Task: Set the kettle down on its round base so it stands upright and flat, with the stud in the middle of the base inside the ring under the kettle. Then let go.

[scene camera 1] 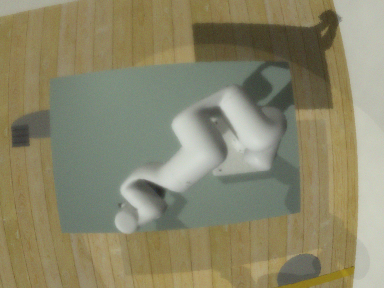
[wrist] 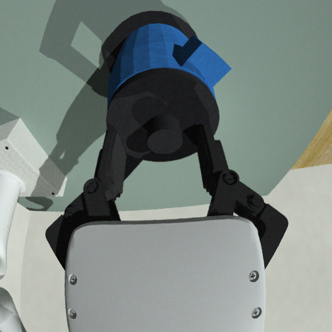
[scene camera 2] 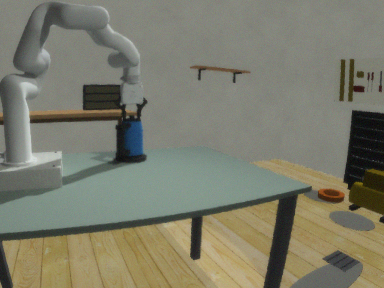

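Note:
The blue kettle with a dark lid (scene camera 2: 134, 137) (wrist: 155, 47) looks upright on its dark round base (scene camera 2: 138, 159) (wrist: 145, 18), near the table's far edge in scene camera 2. Its dark handle shows on the left in that view, its blue spout (wrist: 214, 62) at the upper right in the wrist view. My gripper (scene camera 2: 132, 115) (wrist: 159, 139) is partly open, pointing down. Its fingertips are at the dark lid, on either side of the lid's knob (wrist: 165, 141), and do not look closed on it. The stud and the ring are hidden beneath the kettle. The arm covers the kettle in scene camera 1.
The kettle and base stand on the green table (scene camera 1: 100, 125) (scene camera 2: 200, 185) (wrist: 270, 100). The arm's white base plate (scene camera 1: 235, 167) (scene camera 2: 50, 172) (wrist: 30, 160) is bolted to the table. A wooden wall shelf (scene camera 2: 220, 69) and an orange ring (scene camera 2: 331, 195) on the floor are away from the table.

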